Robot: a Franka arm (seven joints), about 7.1 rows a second.
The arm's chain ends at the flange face. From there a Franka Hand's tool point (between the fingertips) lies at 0.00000 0.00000 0.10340 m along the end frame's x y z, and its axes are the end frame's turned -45 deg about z.
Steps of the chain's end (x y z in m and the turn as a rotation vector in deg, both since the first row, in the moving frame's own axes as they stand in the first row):
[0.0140, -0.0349, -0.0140, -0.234, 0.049, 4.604]
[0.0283, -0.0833, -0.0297, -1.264, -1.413, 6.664]
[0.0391, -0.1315, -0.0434, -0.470, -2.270, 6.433]
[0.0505, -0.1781, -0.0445, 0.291, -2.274, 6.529]
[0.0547, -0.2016, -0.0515, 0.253, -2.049, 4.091]
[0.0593, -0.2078, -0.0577, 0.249, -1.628, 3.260]
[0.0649, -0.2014, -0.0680, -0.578, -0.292, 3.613]
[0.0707, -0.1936, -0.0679, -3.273, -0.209, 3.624]
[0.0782, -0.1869, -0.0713, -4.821, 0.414, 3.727]
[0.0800, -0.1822, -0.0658, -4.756, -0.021, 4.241]
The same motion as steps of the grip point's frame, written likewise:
[0.0343, -0.0144, -0.0140, -0.200, -0.131, 4.604]
[0.0755, -0.0393, -0.0298, 0.105, -1.893, 6.664]
[0.1173, -0.0678, -0.0435, 1.273, -1.937, 6.433]
[0.1593, -0.0936, -0.0446, 1.814, -1.402, 6.529]
[0.1790, -0.1069, -0.0516, 1.628, -1.270, 4.091]
[0.1872, -0.1074, -0.0577, 1.327, -0.975, 3.260]
[0.1872, -0.0962, -0.0680, -0.202, -0.615, 3.613]
[0.1823, -0.0831, -0.0681, -2.167, -2.462, 3.624]
[0.1816, -0.0704, -0.0717, -3.702, -3.116, 3.727]
[0.1791, -0.0665, -0.0662, -3.348, -3.378, 4.241]

